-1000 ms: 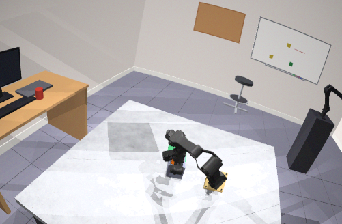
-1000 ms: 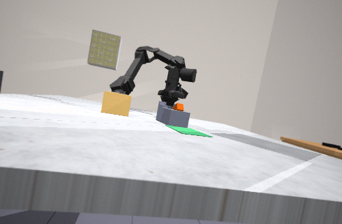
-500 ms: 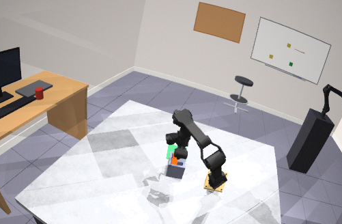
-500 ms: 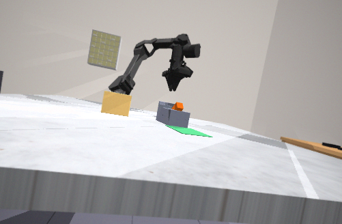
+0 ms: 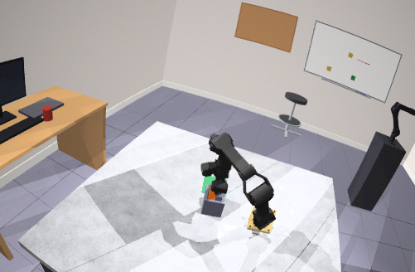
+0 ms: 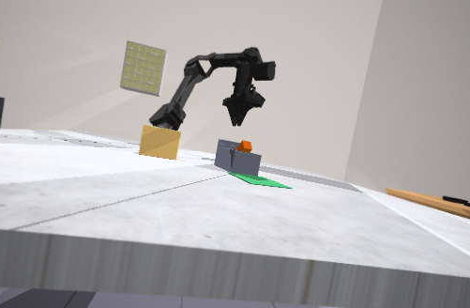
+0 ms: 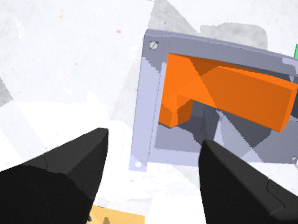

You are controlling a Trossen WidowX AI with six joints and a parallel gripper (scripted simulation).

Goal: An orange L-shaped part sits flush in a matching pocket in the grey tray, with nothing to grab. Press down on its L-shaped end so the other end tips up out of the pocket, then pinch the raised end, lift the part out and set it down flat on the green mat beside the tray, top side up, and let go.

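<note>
Now: the orange L-shaped part 4 cm to the right of my gripper tip and 10 cm below it. Round my gripper tip: green mat (4 cm ahead, 22 cm to the right, 16 cm below).
</note>
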